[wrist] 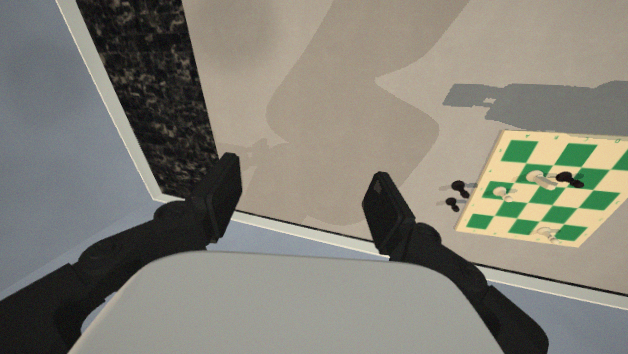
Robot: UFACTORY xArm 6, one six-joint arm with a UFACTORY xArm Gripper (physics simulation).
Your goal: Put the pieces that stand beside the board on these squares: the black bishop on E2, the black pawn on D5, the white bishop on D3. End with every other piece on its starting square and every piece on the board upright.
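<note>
The green and cream board lies at the right, cut off by the view's right edge. Two black pieces stand beside its left edge: the larger one, which looks like the bishop, and a smaller one, which looks like the pawn. The white bishop beside the board cannot be made out. My gripper is wide open and empty, high above the table and well to the left of the board and the black pieces.
On the board stand a larger white piece, a black piece close beside it, a small white piece and another white piece. The table's pale edge crosses below the fingers. Arm shadows fall on the tabletop.
</note>
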